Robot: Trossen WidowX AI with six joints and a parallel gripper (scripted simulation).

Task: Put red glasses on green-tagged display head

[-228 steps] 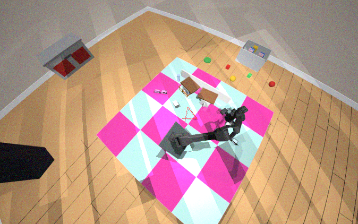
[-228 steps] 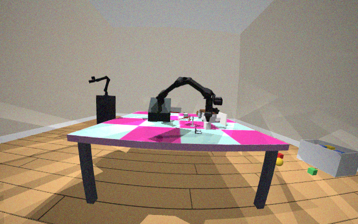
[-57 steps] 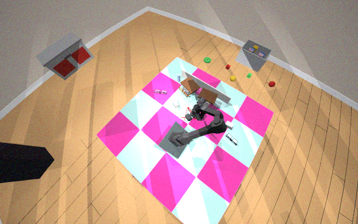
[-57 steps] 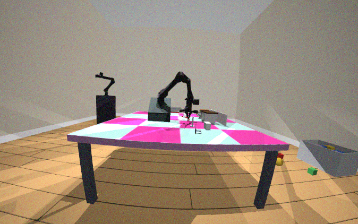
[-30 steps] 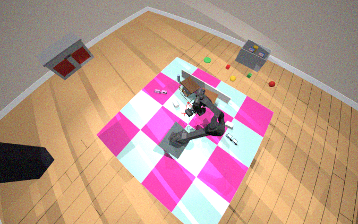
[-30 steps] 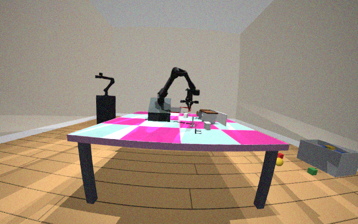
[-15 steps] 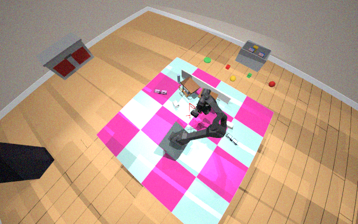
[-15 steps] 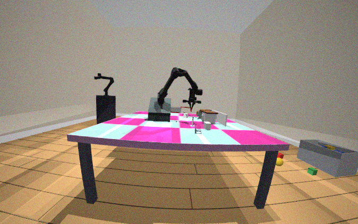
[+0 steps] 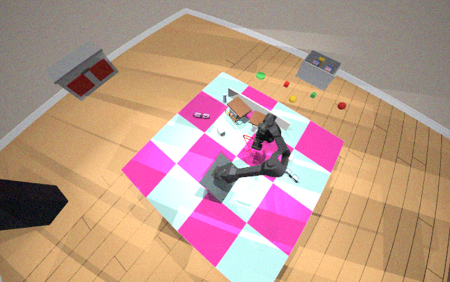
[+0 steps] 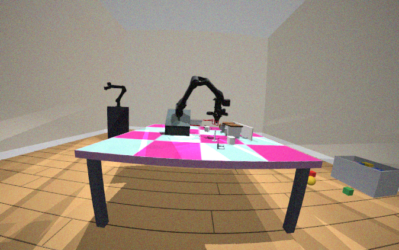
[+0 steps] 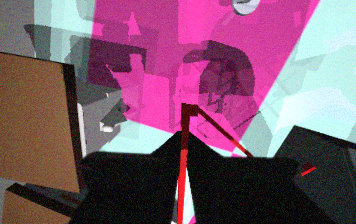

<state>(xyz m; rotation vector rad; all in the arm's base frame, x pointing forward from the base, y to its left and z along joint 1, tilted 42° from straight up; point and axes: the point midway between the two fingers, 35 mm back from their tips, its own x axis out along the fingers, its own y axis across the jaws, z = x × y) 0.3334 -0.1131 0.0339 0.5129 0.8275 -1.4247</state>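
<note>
Right now my gripper tip is 60 mm past the grey stand, 180 mm to the left of it and 90 mm above it. Round my gripper tip: grey panel: 300 mm ahead, 140 mm to the left, 60 mm below.
</note>
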